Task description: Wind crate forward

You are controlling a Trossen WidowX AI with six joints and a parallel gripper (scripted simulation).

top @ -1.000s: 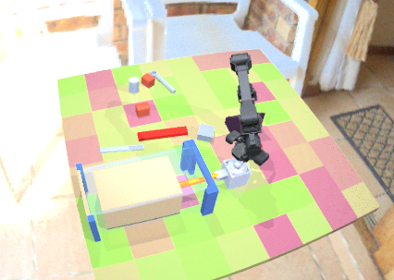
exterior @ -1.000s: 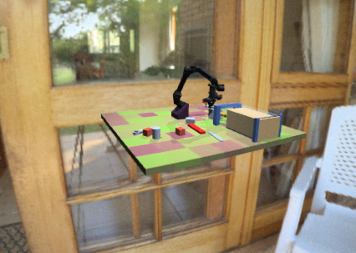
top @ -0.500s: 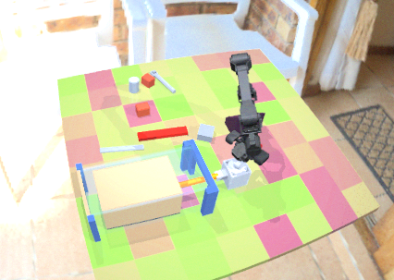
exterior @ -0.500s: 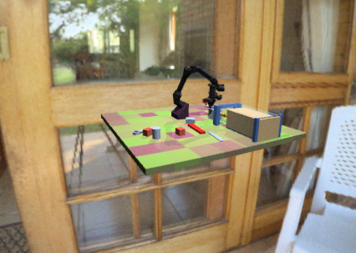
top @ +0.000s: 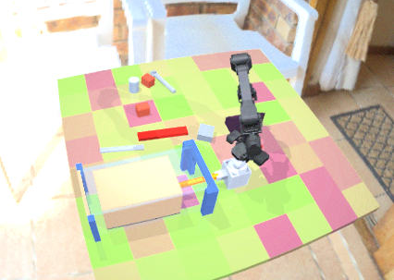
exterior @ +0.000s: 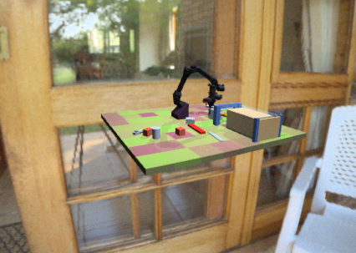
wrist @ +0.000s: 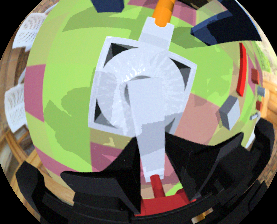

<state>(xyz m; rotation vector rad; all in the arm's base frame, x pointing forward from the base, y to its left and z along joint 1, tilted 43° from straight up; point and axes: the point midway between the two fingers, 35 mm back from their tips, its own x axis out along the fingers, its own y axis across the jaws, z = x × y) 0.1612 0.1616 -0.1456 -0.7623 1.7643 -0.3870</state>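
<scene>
My gripper tip is now 50 mm past the red grip, 20 mm to the left of it and 50 mm below it. Also, from my gripper tip: grey block (40 mm ahead, 260 mm to the right, 70 mm below); then grey winch (30 mm ahead, 10 mm to the left, 60 mm below); then winch handle (10 mm behind, 10 mm to the right, 20 mm above).
</scene>
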